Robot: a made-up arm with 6 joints. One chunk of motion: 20 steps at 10 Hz.
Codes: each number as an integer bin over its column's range. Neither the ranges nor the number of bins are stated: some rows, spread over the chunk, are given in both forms.
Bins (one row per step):
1: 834 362 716 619 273 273
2: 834 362 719 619 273 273
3: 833 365 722 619 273 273
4: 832 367 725 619 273 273
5: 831 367 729 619 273 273
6: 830 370 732 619 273 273
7: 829 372 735 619 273 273
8: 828 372 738 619 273 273
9: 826 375 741 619 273 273
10: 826 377 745 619 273 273
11: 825 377 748 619 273 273
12: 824 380 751 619 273 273
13: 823 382 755 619 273 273
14: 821 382 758 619 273 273
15: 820 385 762 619 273 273
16: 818 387 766 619 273 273
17: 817 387 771 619 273 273
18: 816 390 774 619 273 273
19: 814 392 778 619 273 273
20: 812 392 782 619 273 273
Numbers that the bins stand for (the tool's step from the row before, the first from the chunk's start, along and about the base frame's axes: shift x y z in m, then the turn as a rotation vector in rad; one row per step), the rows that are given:
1: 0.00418 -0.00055 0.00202 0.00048 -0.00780 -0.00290
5: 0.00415 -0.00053 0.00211 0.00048 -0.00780 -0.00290
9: 0.00410 -0.00050 0.00219 0.00048 -0.00780 -0.00290
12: 0.00407 -0.00048 0.00226 0.00048 -0.00780 -0.00290
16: 0.00401 -0.00045 0.00237 0.00048 -0.00780 -0.00290
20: 0.00394 -0.00043 0.00248 0.00048 -0.00780 -0.00290
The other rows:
2: 0.00418 -0.00055 0.00204 0.00048 -0.00780 -0.00290
3: 0.00417 -0.00054 0.00206 0.00048 -0.00780 -0.00290
4: 0.00416 -0.00053 0.00208 0.00048 -0.00780 -0.00290
6: 0.00414 -0.00052 0.00213 0.00048 -0.00780 -0.00290
7: 0.00413 -0.00051 0.00215 0.00048 -0.00780 -0.00290
8: 0.00412 -0.00051 0.00217 0.00048 -0.00780 -0.00290
10: 0.00410 -0.00049 0.00222 0.00048 -0.00780 -0.00290
11: 0.00408 -0.00049 0.00224 0.00048 -0.00780 -0.00290
13: 0.00406 -0.00047 0.00229 0.00048 -0.00780 -0.00290
14: 0.00404 -0.00047 0.00231 0.00048 -0.00780 -0.00290
15: 0.00403 -0.00046 0.00234 0.00048 -0.00780 -0.00290
17: 0.00400 -0.00045 0.00240 0.00048 -0.00780 -0.00290
18: 0.00398 -0.00044 0.00242 0.00048 -0.00780 -0.00290
19: 0.00396 -0.00043 0.00245 0.00048 -0.00780 -0.00290

